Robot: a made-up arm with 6 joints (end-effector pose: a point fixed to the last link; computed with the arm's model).
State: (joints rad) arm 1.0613 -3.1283 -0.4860 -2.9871 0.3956 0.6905
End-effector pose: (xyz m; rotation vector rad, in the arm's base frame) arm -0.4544 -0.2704 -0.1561 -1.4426 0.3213 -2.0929
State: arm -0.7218 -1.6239 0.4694 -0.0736 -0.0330 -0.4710
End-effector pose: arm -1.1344 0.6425 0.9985 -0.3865 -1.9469 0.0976
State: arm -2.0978 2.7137 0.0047 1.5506 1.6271 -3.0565
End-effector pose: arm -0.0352 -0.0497 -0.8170 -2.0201 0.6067 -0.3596
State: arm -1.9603 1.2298 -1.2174 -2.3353 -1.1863 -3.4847
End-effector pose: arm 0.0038 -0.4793 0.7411 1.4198 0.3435 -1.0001
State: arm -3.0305 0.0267 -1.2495 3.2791 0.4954 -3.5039
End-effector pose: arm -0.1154 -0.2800 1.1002 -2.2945 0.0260 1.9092
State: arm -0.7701 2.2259 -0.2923 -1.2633 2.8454 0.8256
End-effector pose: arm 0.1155 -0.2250 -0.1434 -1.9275 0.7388 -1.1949
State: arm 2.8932 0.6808 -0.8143 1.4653 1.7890 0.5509
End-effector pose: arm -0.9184 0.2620 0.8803 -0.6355 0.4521 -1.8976
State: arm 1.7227 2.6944 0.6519 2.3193 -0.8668 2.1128
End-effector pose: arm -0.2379 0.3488 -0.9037 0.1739 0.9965 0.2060
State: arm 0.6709 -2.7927 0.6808 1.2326 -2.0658 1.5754
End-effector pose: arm -0.5474 -0.5480 -0.7943 0.0326 -0.4710 -0.4546
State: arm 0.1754 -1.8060 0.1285 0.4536 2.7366 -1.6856
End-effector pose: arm -1.2383 -0.4641 0.7973 1.5680 1.1868 -1.4422
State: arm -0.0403 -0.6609 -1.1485 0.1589 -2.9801 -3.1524
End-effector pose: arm -0.1569 -0.2585 1.1896 -0.5109 -0.2418 -3.0774
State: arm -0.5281 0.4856 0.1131 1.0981 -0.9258 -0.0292
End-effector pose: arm 0.8541 -0.6395 1.5275 -0.7828 1.4330 -0.7441
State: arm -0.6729 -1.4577 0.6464 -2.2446 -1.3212 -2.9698
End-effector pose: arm -0.7658 0.8242 1.2634 1.8012 1.9165 0.4798
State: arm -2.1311 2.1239 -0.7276 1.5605 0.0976 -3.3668
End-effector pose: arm -0.2403 -0.3779 -0.3638 -1.3852 -0.3933 0.9514
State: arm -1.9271 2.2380 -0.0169 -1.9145 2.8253 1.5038
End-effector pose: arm -0.0132 -0.2944 -0.3022 0.8444 -2.0914 0.5291
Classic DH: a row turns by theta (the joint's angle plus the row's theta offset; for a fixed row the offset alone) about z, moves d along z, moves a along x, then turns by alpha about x. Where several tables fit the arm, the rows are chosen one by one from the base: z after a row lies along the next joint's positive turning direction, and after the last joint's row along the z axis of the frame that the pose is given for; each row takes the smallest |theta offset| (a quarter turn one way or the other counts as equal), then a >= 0, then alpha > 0; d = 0 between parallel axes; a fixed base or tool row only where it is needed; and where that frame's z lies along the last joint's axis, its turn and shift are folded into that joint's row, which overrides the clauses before.
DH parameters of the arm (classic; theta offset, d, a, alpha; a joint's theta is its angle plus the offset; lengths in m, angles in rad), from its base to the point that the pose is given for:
joint 1: 0 0.5857 0 -1.5708
joint 2: -1.5708 0 1.031 3.1416
joint 3: 0 0 0 -1.5708
joint 4: 0 -0.5282 0 1.5708
joint 5: 0 0.268 0 -1.5708
joint 6: 1.5708 0 0 1.5708
tool (fixed): -1.5708 0 0 0

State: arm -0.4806 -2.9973 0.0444 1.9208 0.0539 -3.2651
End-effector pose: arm -0.5773 0.4046 -0.6324 -0.4706 -2.1198 1.6411
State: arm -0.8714 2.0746 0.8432 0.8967 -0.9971 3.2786
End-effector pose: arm 0.6935 -1.0843 -0.3404 1.1319 -0.1765 -2.7636
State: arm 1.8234 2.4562 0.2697 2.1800 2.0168 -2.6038
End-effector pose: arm -0.2802 0.4719 -0.7706 0.6460 -2.3732 0.3785
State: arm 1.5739 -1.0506 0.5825 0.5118 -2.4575 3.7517
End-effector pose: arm 0.2369 -1.0578 1.6172 1.7324 1.3886 -0.4971
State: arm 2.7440 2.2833 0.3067 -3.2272 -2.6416 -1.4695
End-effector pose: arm -0.6499 -0.0167 -0.5826 0.1255 -1.9019 1.3994
